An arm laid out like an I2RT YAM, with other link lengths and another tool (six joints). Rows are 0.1 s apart.
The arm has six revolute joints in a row. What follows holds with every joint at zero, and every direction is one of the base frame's.
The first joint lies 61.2 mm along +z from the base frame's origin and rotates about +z.
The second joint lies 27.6 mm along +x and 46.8 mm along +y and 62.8 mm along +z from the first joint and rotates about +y.
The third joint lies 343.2 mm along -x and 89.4 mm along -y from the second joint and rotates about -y.
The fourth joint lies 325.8 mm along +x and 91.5 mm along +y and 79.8 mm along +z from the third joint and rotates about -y.
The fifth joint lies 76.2 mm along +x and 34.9 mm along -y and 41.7 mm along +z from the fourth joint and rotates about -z.
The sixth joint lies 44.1 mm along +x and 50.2 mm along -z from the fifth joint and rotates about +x.
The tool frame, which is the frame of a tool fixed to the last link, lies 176 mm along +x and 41 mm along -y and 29 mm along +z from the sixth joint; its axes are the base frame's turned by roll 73.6, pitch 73.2 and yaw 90 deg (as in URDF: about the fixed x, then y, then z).
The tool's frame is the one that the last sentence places.
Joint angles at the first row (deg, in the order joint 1, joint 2, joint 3, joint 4, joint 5, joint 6):
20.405, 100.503, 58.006, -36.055, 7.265, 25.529
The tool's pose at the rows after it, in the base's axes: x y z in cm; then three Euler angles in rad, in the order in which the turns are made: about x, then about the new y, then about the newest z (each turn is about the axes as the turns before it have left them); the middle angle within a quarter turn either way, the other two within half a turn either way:
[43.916, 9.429, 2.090, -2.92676, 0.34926, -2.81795]
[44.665, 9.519, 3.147, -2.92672, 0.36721, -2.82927]
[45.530, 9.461, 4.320, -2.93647, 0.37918, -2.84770]
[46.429, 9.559, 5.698, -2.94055, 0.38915, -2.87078]
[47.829, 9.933, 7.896, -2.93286, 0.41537, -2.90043]
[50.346, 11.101, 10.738, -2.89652, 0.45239, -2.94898]
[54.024, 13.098, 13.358, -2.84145, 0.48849, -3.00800]
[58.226, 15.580, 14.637, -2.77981, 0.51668, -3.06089]
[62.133, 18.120, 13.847, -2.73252, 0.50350, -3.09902]
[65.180, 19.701, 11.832, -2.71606, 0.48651, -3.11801]
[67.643, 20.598, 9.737, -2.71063, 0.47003, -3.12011]
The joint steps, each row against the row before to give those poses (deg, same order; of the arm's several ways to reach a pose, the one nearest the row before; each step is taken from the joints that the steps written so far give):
0.280, -0.044, 0.195, 0.330, 1.068, 0.297
0.002, -0.407, 1.173, -0.523, 0.516, -0.502
-0.033, -0.078, 1.689, -1.099, 0.962, -1.119
-0.005, -0.125, 2.030, -1.427, 0.672, -1.314
0.005, -0.416, 2.890, -1.447, 0.487, -1.424
-0.043, 0.573, 4.935, -1.206, -0.552, -1.985
0.043, 2.928, 7.190, -0.730, -1.329, -1.983
0.153, 5.044, 7.769, 0.418, -1.754, -1.226
0.109, 7.030, 8.395, -0.649, -2.236, -1.062
-0.048, 6.456, 6.374, -0.162, -1.108, -0.919
-0.296, 5.771, 5.893, -0.764, -0.821, -0.471

